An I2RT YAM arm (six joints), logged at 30 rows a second.
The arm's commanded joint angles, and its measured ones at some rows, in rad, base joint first. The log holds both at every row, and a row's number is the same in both.
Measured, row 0:
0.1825, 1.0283, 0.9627, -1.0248, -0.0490, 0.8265
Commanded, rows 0 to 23:
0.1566, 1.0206, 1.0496, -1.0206, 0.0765, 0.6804
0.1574, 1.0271, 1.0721, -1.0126, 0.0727, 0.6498
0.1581, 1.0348, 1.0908, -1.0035, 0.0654, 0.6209
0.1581, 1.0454, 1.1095, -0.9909, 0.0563, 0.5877
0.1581, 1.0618, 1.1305, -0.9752, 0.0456, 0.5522
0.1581, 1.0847, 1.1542, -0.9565, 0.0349, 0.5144
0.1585, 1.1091, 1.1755, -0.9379, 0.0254, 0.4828
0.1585, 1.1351, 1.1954, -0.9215, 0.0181, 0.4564
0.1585, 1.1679, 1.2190, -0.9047, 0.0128, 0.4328
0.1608, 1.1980, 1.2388, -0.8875, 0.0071, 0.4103
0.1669, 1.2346, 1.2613, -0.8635, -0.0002, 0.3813
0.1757, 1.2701, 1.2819, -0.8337, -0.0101, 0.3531
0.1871, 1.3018, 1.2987, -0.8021, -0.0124, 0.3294
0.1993, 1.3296, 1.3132, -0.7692, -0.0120, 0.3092
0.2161, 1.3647, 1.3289, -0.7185, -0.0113, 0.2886
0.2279, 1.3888, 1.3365, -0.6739, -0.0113, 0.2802
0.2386, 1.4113, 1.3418, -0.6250, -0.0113, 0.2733
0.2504, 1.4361, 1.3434, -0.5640, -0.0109, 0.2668
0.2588, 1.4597, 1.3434, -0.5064, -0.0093, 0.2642
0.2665, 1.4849, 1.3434, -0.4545, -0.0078, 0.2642
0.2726, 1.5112, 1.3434, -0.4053, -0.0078, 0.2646
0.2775, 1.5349, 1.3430, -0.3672, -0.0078, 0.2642
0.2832, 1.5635, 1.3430, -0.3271, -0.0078, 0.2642
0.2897, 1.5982, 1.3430, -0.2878, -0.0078, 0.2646
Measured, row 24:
0.2909, 1.5394, 1.3136, -0.3443, -0.1005, 0.3023
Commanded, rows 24 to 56:
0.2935, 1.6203, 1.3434, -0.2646, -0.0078, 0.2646
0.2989, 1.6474, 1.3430, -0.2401, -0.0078, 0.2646
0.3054, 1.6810, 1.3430, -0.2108, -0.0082, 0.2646
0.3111, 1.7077, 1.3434, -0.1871, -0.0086, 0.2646
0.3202, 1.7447, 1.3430, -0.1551, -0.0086, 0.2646
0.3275, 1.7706, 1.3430, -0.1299, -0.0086, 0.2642
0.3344, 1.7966, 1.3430, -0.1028, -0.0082, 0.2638
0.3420, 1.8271, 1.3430, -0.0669, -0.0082, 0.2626
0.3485, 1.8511, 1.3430, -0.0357, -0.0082, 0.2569
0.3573, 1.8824, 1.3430, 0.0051, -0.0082, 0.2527
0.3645, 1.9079, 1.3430, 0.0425, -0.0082, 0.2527
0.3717, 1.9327, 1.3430, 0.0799, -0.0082, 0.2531
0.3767, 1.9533, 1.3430, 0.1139, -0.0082, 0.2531
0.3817, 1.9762, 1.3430, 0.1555, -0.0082, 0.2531
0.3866, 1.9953, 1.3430, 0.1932, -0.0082, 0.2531
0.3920, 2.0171, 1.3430, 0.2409, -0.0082, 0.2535
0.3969, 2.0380, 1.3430, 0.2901, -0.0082, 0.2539
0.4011, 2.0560, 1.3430, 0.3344, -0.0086, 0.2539
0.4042, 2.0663, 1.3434, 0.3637, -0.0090, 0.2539
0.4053, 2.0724, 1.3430, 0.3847, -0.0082, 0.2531
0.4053, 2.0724, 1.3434, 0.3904, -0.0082, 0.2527
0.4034, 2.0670, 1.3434, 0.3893, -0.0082, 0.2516
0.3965, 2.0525, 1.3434, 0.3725, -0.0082, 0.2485
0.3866, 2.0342, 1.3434, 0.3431, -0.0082, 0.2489
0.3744, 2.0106, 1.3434, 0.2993, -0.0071, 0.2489
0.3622, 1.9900, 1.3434, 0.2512, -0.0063, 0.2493
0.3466, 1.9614, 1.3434, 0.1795, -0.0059, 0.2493
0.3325, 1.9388, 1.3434, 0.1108, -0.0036, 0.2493
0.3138, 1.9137, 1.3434, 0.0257, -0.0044, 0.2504
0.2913, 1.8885, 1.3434, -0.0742, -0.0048, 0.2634
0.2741, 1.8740, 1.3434, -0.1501, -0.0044, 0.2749
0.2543, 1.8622, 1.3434, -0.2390, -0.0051, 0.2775
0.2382, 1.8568, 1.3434, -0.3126, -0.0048, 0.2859
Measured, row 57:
0.2916, 1.9091, 1.3338, -0.2226, -0.0231, 0.2623
